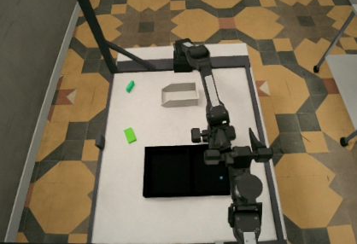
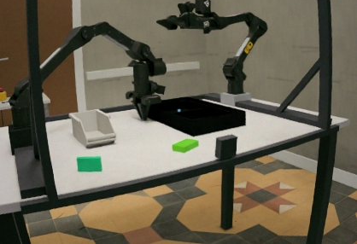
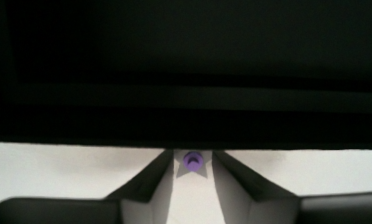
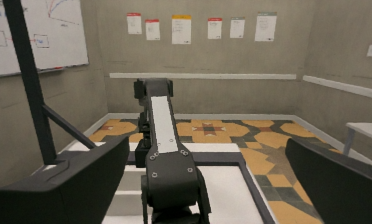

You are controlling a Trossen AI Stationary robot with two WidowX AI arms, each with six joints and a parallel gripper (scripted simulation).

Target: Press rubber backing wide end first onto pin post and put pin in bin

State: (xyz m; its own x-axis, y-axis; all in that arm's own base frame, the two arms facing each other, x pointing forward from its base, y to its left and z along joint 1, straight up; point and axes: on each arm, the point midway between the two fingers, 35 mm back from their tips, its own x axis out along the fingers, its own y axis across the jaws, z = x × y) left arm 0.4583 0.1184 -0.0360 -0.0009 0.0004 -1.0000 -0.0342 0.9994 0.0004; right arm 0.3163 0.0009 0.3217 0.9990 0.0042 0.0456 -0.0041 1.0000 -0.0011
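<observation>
Right now my left hand is 30 mm above the white star-shaped pin. Also, from my left hand: grey bin: 260 mm to the left, 100 mm behind; black tray: 130 mm behind, 120 mm to the right, 20 mm below.
</observation>
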